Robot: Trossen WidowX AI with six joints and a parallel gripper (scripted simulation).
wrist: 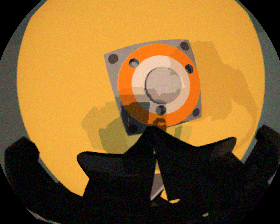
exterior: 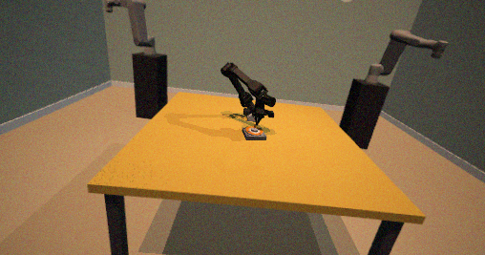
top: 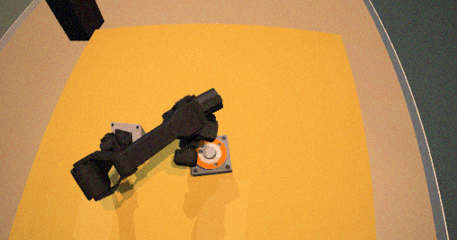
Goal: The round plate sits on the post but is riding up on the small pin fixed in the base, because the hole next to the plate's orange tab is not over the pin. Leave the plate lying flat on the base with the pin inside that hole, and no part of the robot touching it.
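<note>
Right now my gripper tip is 50 mm short of the square grey base, 10 mm to the left of it and 20 mm above it.
</note>
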